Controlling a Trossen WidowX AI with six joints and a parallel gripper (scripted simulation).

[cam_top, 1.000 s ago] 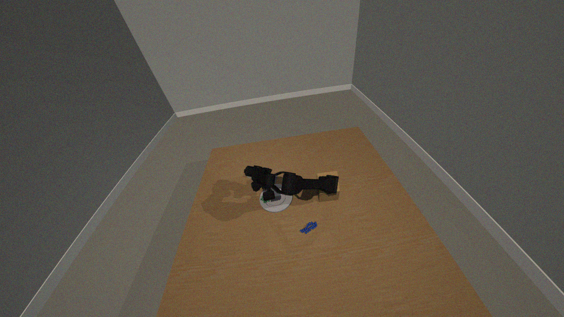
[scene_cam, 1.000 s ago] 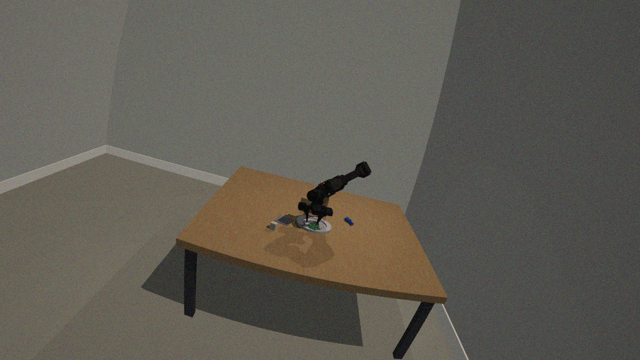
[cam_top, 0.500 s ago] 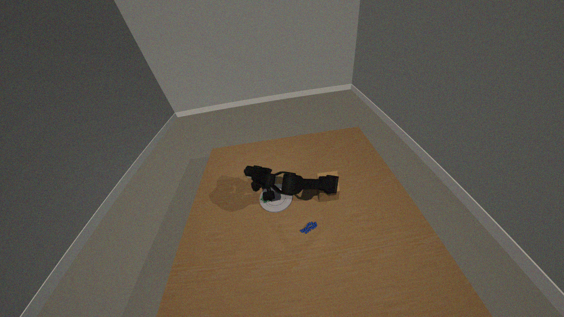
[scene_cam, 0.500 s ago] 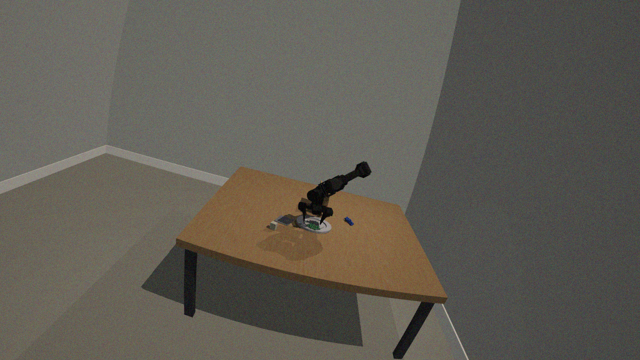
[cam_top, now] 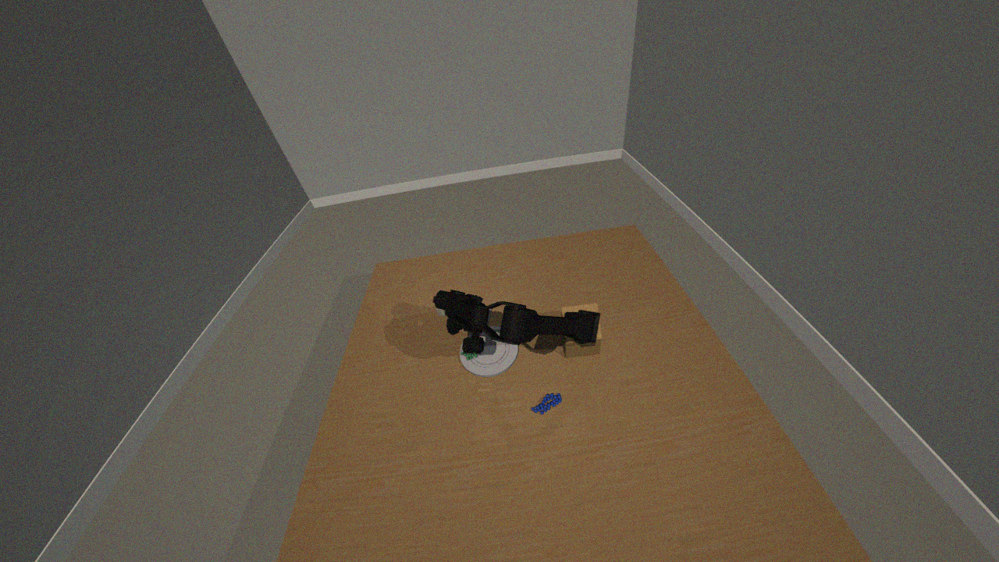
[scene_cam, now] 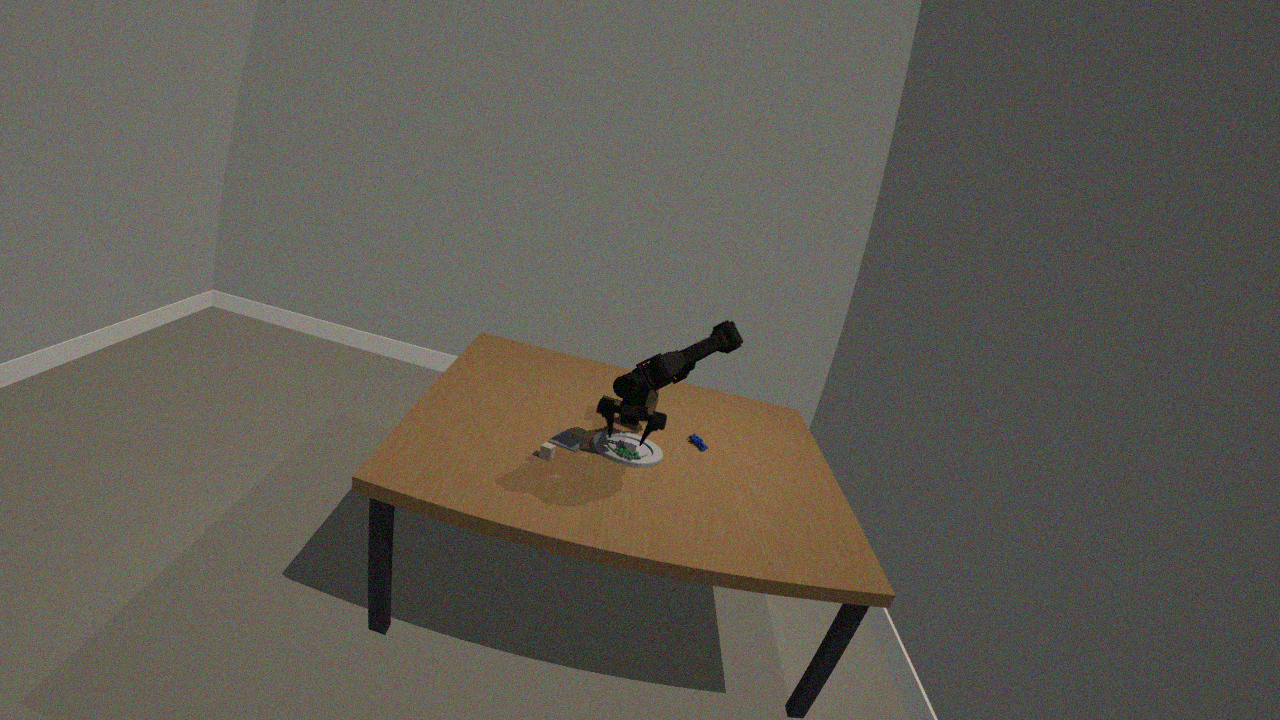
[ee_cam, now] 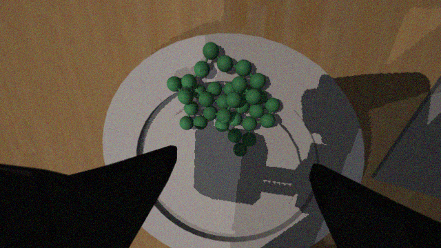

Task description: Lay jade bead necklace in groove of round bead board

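Right now the round bead board is 3 cm below my gripper tip, 3 cm behind it and 1 cm to the left of it. The rest, counted from my gripper tip: pale block 19 cm to the right, 16 cm ahead, 2 cm below; then flat grey plate 15 cm to the right, 3 cm below, 2 cm ahead.
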